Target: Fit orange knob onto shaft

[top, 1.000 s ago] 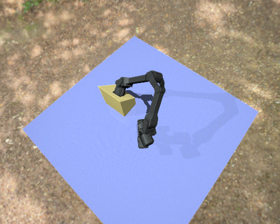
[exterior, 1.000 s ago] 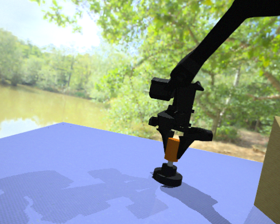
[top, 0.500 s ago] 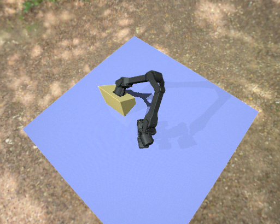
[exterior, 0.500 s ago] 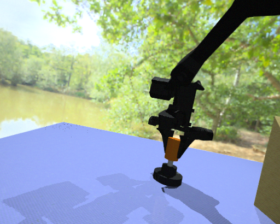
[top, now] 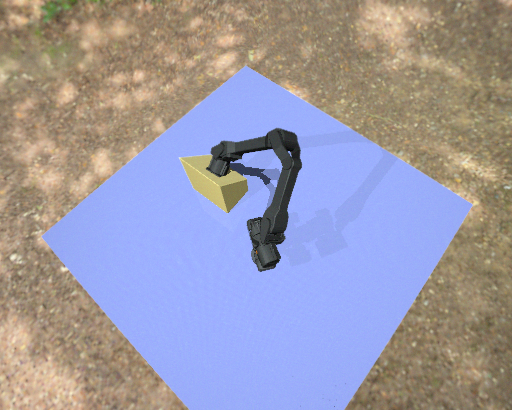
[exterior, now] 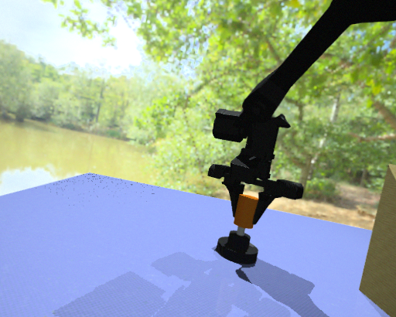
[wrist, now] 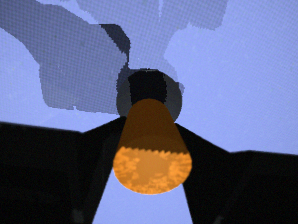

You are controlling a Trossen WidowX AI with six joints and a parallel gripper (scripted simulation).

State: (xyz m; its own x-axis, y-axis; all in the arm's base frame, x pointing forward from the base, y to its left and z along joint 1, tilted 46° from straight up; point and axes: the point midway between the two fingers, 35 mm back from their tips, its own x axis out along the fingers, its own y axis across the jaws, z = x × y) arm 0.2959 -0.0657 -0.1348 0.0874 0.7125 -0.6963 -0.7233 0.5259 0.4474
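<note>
The round pedestal is 40 mm below my gripper tip. Also, from my gripper tip: orange knob: 30 mm above.
</note>
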